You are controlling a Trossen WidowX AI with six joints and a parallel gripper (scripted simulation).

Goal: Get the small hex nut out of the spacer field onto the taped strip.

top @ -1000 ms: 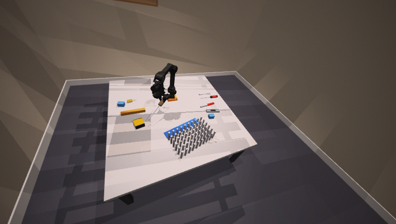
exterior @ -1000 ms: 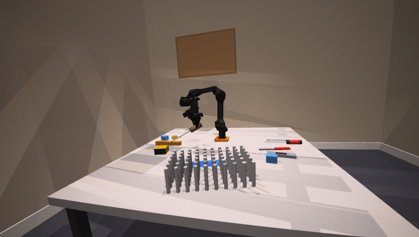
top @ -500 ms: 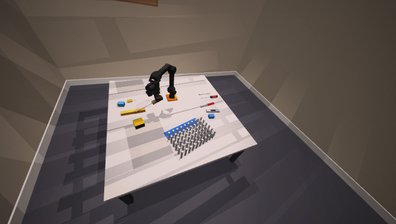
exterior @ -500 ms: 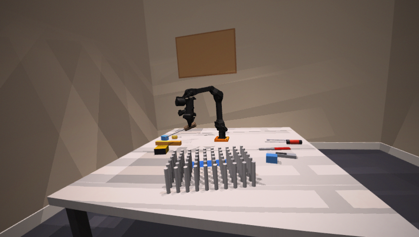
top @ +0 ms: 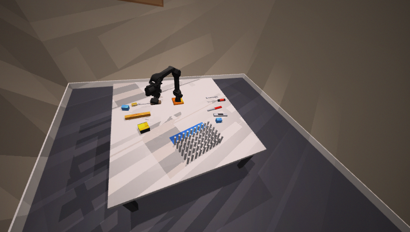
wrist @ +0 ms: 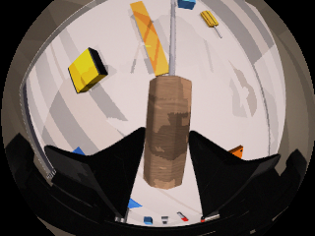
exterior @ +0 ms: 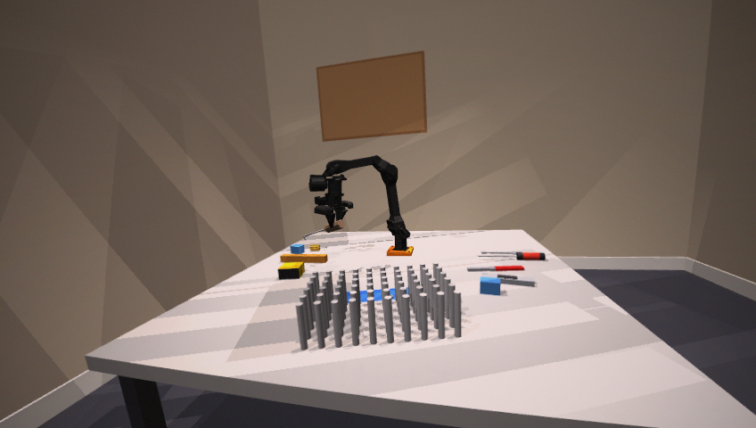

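Now: gripper tip 20 mm past the wooden-handled tool, 100 mm to the left of it and 30 mm above it. Also, from my gripper tip: orange bar: 10 mm ahead, 170 mm to the right, 150 mm below; then black block: 170 mm ahead, 110 mm to the right, 140 mm below; then short orange-handled tool: 150 mm behind, 210 mm to the right, 150 mm below.
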